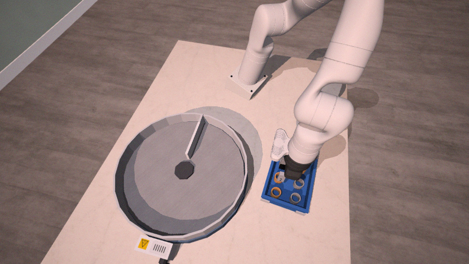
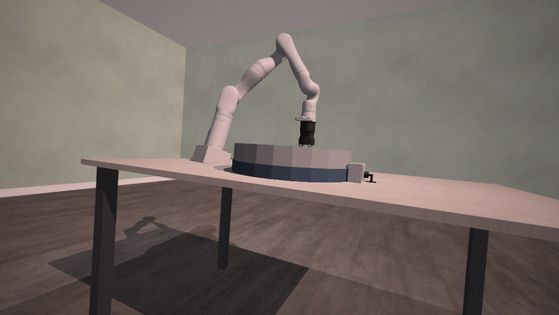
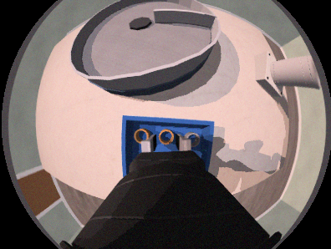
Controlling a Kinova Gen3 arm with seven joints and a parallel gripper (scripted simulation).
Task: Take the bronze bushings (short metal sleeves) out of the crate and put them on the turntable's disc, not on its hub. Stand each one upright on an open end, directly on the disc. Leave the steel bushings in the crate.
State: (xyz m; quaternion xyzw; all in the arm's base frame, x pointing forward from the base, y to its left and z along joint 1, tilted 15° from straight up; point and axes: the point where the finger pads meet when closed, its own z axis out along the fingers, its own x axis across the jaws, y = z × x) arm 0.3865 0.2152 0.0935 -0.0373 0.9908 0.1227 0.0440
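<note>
Right now my hand is 50 mm above the blue crate and 30 mm to the right of it. Also, from my hand: grey turntable disc: 310 mm to the right, 90 mm ahead, 20 mm below.
</note>
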